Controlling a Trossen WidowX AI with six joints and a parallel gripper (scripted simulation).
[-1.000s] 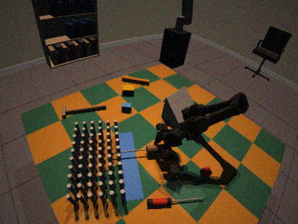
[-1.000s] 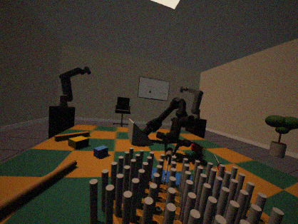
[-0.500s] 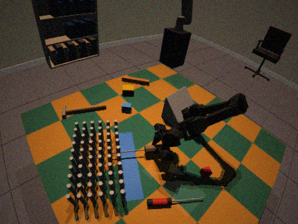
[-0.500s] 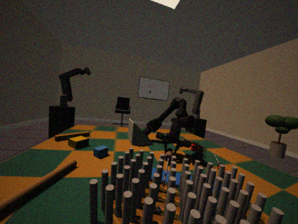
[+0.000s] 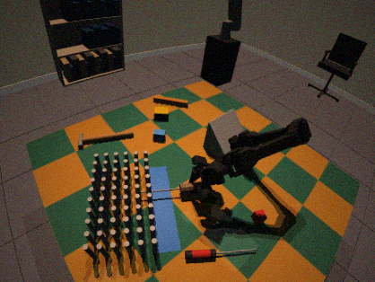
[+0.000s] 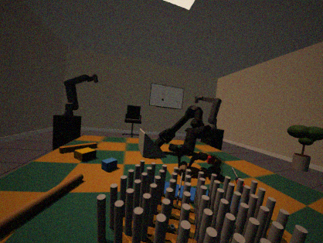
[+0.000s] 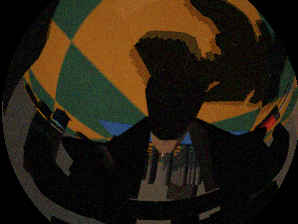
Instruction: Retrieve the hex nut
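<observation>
Now: gripper tip 120 mm short of the blue taped strip, 30 mm to the left of it and 30 mm above it. Round my gripper tip: red cube (270 mm to the left, 120 mm behind, 10 mm below); thin hook tool (90 mm ahead, 50 mm to the right); blue cube (330 mm to the right, 100 mm behind, 10 mm below).
</observation>
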